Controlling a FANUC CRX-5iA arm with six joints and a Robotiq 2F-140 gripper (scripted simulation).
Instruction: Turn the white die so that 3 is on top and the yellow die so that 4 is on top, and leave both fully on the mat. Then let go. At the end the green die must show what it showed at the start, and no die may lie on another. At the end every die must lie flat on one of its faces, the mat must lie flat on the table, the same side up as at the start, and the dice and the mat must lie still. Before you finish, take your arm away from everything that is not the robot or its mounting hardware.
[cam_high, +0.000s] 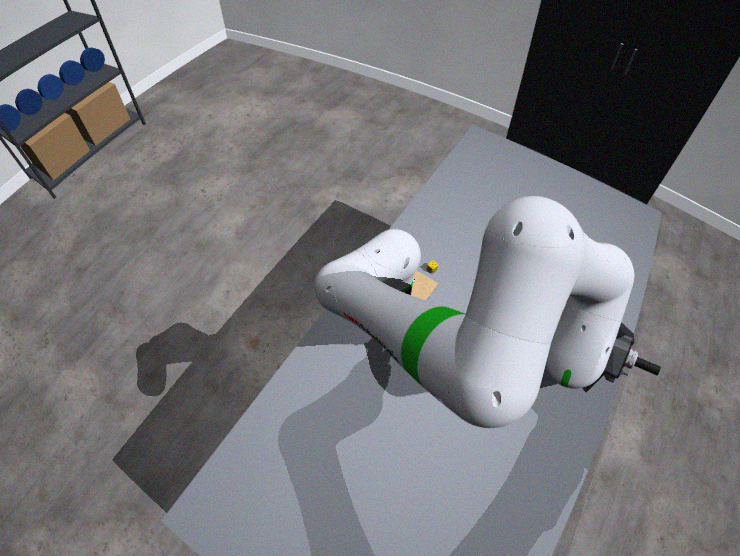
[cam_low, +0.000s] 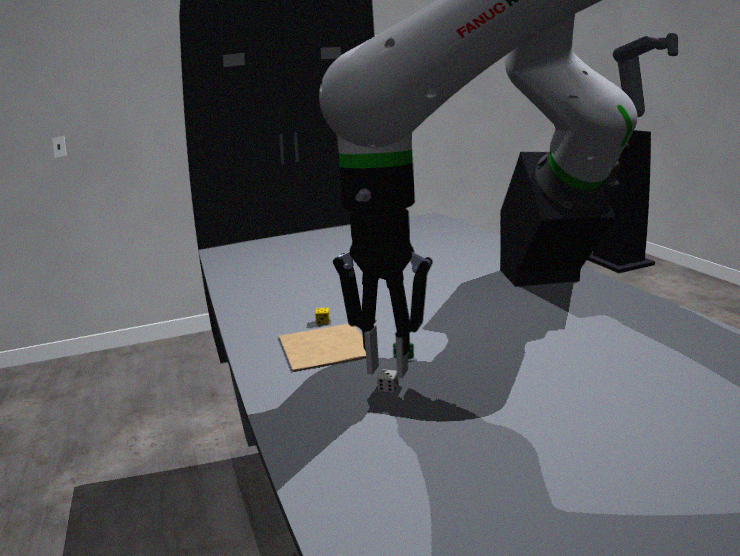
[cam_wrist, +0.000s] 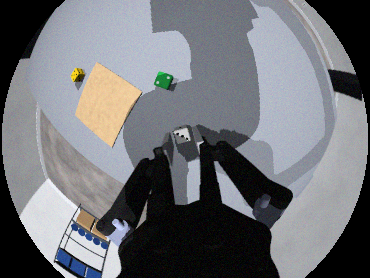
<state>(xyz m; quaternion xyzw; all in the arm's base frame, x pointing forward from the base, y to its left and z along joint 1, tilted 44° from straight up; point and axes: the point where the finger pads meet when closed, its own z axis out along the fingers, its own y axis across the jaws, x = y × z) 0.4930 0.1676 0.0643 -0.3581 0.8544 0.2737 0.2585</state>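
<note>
Now: hand 50 mm above the white die. The rest, counted from my hand: tan mat 50 mm ahead, 180 mm to the right, 60 mm below; green die 60 mm behind, 80 mm to the right, 50 mm below; yellow die 30 mm ahead, 280 mm to the right, 50 mm below.
</note>
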